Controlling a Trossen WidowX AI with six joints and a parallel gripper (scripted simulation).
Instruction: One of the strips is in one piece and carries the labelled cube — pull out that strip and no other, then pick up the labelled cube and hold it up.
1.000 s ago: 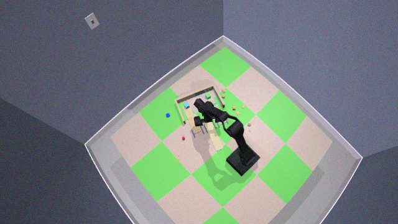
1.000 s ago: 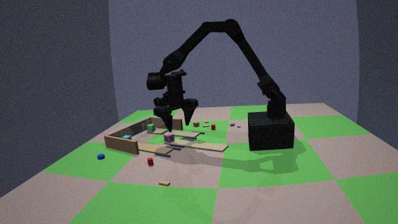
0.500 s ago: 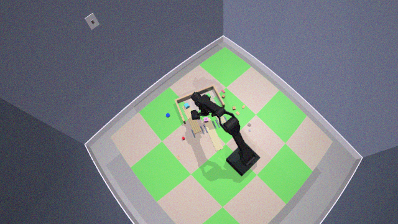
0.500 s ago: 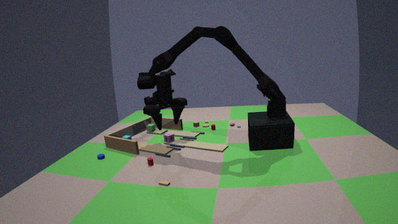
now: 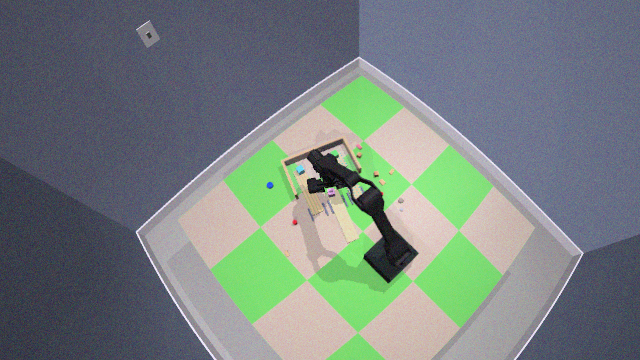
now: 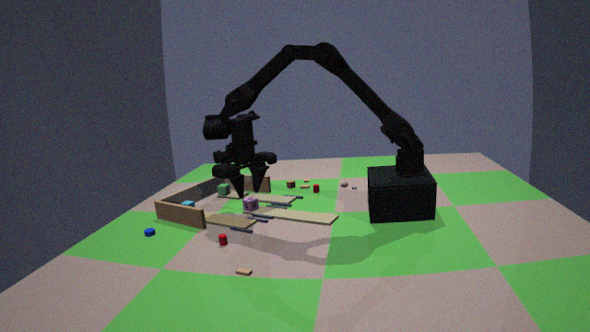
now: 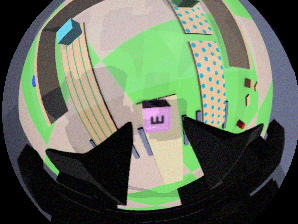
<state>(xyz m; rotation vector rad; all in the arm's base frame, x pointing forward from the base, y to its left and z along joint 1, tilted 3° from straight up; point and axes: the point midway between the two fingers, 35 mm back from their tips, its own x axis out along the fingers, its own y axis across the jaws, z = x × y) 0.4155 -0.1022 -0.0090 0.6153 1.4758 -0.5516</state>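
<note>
Right now my gripper tip is 3 cm above the purple labelled cube. The rest, counted from my gripper tip: strip: 10 cm behind, 6 cm to the left, 4 cm below; blue cylinder: 26 cm ahead, 13 cm to the left, 4 cm below.
</note>
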